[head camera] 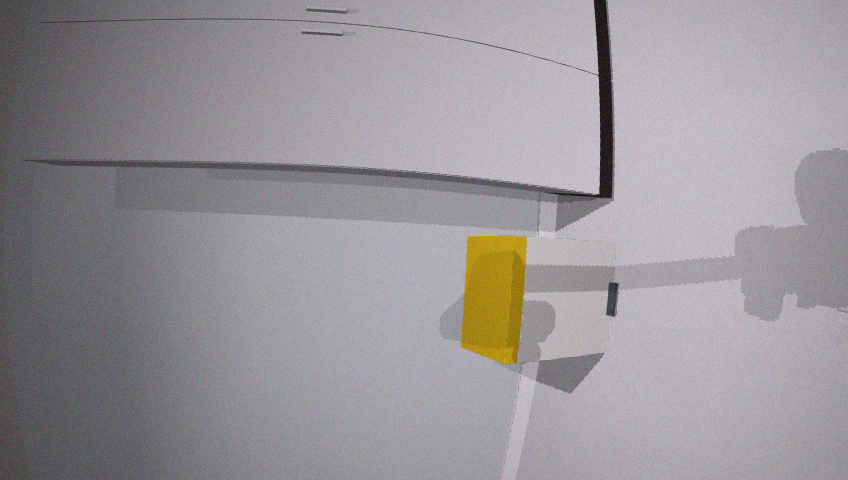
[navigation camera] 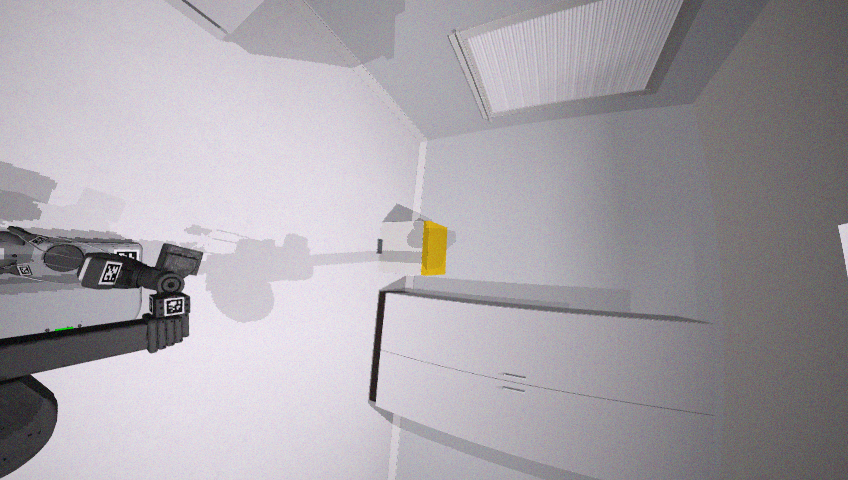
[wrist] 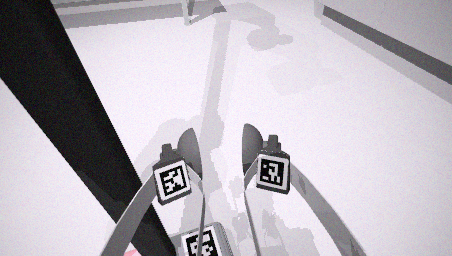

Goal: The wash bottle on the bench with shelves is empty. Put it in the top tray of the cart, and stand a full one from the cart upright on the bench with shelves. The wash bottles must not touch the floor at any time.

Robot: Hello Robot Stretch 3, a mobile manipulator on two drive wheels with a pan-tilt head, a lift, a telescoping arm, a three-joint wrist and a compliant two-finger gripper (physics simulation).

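Frame: origin at the robot's base, x ahead, y left, z up, level; metres.
Seen in the pictures: gripper, fingertip midpoint: (wrist: 220, 144); robot's base, origin of the base link: (navigation camera: 66, 256).
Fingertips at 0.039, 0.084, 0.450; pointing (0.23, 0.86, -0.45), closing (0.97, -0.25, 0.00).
Observation:
Offsets run from my fingertips to a thing's top centre, as dx, dy, dz. "spot": to the spot under its first point.
My gripper (wrist: 220, 144) is open in the wrist view, with its two fingertips apart and bare floor showing between them. It holds no bottle. The wash bottles and the cart do not show in the head, navigation or wrist views. The bench with shelves cannot be made out for certain; a thin pale leg (wrist: 187, 14) stands on the floor at the top of the wrist view, and I cannot tell which furniture it belongs to.
A white bin with a yellow lid @[+0.016, -1.878, +0.001] (head camera: 490, 297) (navigation camera: 434, 248) stands by the wall beside a white two-door cabinet @[spot: -0.524, -1.654, +0.705] (head camera: 297, 101) (navigation camera: 535, 350). A window blind (navigation camera: 571, 53) is at the top of the navigation view. The black mast (wrist: 75, 100) crosses the wrist view's left.

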